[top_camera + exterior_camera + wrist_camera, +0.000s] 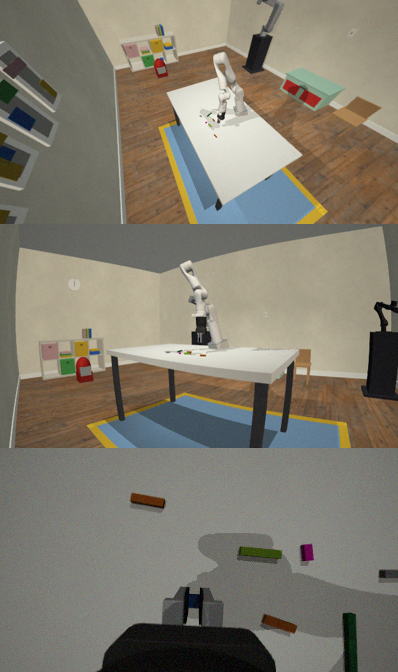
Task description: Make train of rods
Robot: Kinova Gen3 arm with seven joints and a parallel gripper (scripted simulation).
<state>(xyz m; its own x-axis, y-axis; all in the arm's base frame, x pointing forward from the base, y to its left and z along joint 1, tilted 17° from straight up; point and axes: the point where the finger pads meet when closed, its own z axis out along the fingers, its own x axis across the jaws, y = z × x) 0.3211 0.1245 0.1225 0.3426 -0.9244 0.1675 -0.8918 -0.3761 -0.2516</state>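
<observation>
Right now my hand is 90 mm above the lime rod, 70 mm short of it and 60 mm to the left of it. From my hand the other things lie so: blue rod 10 mm below; then green rod 210 mm to the right, 90 mm below, 10 mm ahead; then magenta rod 110 mm to the right, 100 mm ahead, 90 mm below.
</observation>
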